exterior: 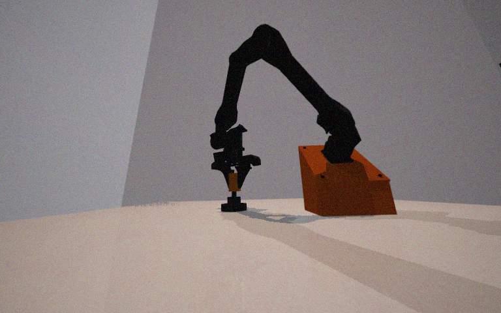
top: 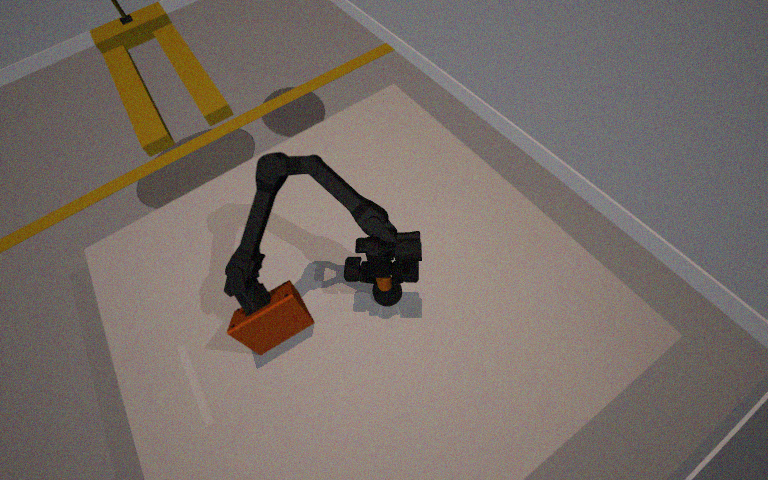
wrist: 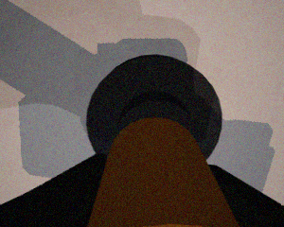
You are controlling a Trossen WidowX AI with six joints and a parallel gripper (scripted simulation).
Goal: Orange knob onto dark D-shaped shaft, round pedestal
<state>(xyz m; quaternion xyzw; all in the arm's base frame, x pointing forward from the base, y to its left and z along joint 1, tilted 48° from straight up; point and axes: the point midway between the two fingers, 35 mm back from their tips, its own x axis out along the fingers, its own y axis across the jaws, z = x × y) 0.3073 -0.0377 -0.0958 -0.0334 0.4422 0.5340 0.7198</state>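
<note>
Now: the shaft 4 cm below my gripper tip. Also, from my gripper tip: orange knob (2 cm above).
</note>
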